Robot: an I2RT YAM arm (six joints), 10 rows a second.
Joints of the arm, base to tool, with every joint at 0 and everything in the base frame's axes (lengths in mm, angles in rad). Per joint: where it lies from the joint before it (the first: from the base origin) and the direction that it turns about. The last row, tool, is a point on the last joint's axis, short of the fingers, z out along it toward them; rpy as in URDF.
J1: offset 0 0 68 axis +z
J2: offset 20 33.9 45.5 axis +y
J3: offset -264 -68.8 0 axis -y
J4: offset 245 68.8 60 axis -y
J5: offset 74 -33.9 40.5 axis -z
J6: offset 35.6 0 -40.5 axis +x
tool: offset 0 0 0 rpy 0 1.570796 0
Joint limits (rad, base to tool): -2.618..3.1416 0..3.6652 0..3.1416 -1.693..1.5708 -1.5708..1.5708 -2.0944..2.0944
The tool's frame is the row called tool.
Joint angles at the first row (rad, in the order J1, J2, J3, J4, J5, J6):
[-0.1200 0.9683 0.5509 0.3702 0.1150 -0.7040]
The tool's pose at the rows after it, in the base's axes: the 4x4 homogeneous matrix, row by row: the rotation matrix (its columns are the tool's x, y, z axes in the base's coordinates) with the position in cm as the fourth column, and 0 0 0 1 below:
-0.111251, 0.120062, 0.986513, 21.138; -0.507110, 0.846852, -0.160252, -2.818; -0.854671, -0.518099, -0.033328, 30.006; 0, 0, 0, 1
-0.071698, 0.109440, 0.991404, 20.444; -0.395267, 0.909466, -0.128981, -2.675; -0.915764, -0.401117, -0.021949, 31.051; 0, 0, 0, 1
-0.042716, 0.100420, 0.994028, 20.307; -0.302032, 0.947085, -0.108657, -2.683; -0.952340, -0.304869, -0.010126, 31.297; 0, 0, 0, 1
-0.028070, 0.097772, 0.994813, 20.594; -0.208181, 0.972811, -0.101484, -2.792; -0.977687, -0.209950, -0.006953, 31.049; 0, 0, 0, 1
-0.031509, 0.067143, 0.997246, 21.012; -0.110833, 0.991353, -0.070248, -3.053; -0.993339, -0.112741, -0.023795, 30.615; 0, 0, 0, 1
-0.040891, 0.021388, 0.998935, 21.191; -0.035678, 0.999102, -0.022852, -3.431; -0.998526, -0.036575, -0.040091, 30.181; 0, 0, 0, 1
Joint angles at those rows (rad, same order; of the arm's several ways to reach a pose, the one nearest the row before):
[-0.1268 0.8802 0.5873 0.2596 0.0342 -0.5438]
[-0.1303 0.8430 0.6120 0.2091 -0.0009 -0.4129]
[-0.1361 0.8363 0.6145 0.2116 -0.0272 -0.3101]
[-0.1416 0.8512 0.6079 0.2364 -0.0399 -0.2118]
[-0.1592 0.8748 0.6056 0.2454 -0.0888 -0.1151]
[-0.1877 0.8889 0.6003 0.2480 -0.1647 -0.0433]

